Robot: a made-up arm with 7 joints.
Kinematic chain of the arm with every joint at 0, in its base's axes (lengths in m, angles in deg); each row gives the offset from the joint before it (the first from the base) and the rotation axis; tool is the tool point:
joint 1: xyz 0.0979 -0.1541 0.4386 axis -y
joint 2: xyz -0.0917 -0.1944 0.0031 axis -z
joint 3: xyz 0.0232 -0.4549 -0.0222 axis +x
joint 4: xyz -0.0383 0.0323 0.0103 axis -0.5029 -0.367 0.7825
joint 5: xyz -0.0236 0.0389 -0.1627 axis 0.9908 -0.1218 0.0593
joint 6: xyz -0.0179 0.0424 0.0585 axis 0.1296 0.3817 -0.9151
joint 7: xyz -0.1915 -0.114 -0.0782 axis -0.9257 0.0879 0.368
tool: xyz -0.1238 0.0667 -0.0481
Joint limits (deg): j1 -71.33..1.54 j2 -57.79..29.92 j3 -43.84..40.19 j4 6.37..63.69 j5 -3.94..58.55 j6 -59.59..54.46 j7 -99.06..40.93
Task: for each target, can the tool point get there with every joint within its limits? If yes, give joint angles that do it. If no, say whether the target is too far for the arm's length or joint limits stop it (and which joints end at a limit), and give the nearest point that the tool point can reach.
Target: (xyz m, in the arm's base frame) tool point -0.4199 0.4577 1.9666
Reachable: no: too far | nearest point -0.1232 -0.3397 0.9719 | short by 1.309 m
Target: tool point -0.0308 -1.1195 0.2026
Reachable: yes | joints -35.75 -6.23 -22.88 55.62 52.51 -44.98 -12.72
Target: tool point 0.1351 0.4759 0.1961
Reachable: no: joint limits stop it (at a limit: joint 2, joint 3, joint 4, joint 5, joint 6, joint 7) | nearest point 0.1712 -0.3213 -0.0393 | short by 0.832 m
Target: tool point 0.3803 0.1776 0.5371
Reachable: no: joint limits stop it (at a limit: joint 1, joint 2, joint 4, joint 5, joint 6) | nearest point 0.0515 -0.3122 0.8567 | short by 0.671 m
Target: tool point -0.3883 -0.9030 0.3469
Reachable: yes | joints -6.00 13.99 -3.55 54.86 39.85 14.25 -70.50
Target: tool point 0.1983 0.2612 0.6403
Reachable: no: joint limits stop it (at a limit: joint 1, joint 2, joint 4, joint 5, joint 6) | nearest point 0.0047 -0.2901 0.8545 | short by 0.622 m
